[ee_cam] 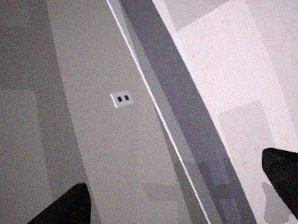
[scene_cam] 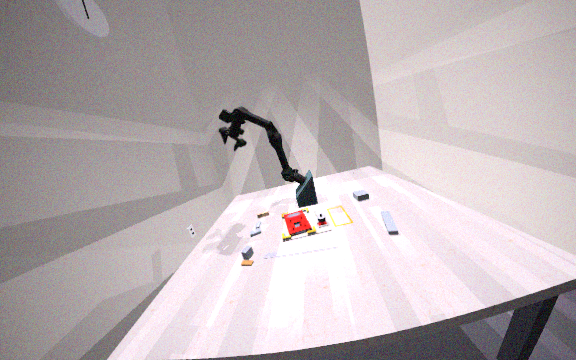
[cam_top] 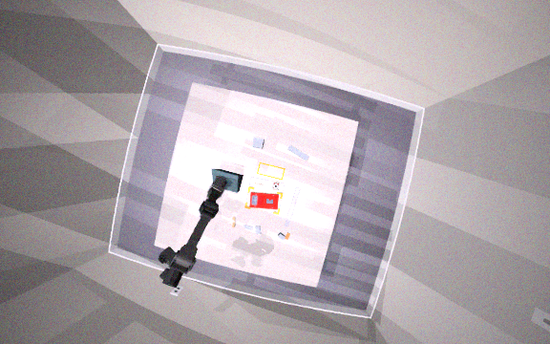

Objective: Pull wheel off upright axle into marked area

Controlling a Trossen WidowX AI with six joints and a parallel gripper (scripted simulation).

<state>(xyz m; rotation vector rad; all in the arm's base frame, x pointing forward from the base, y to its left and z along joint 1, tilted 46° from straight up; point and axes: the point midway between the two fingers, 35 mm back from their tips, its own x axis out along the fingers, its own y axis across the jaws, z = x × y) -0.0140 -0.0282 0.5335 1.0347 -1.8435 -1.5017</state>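
Now: gripper tip 440 mm short of the wheel, 420 mm above it and 410 mm to the right of it.
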